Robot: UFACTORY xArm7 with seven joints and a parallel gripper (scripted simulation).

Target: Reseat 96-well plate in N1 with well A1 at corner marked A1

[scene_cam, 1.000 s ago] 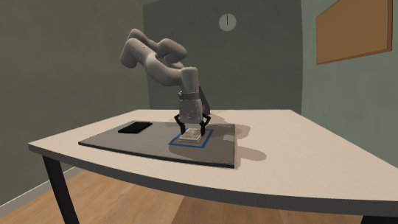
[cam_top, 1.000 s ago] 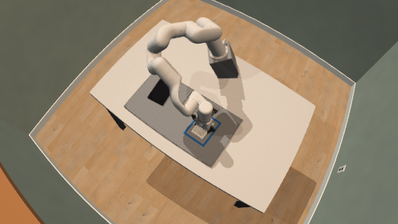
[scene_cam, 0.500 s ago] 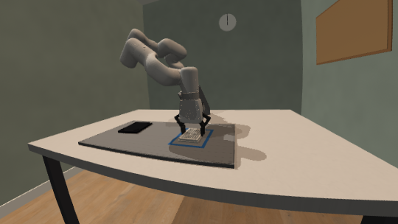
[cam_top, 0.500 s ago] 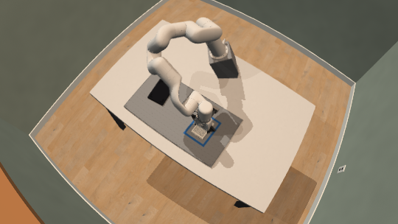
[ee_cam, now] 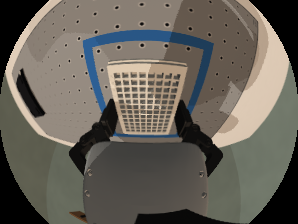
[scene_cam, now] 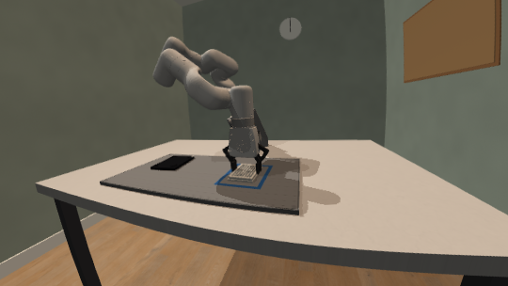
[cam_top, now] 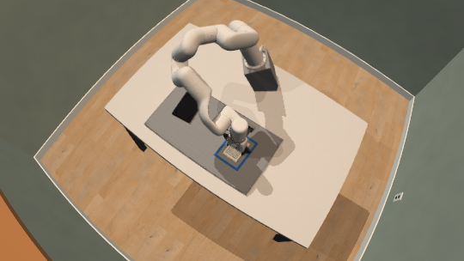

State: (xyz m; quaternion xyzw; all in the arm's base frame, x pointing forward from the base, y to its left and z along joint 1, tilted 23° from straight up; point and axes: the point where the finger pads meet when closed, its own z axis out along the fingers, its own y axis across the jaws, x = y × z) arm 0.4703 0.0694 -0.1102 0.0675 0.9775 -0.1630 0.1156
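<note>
My hand is 35 cm to the left of the black plate nest N1, 10 cm past it and 1 cm above it. Also, from my hand: white 96-well plate 1 cm below.
</note>
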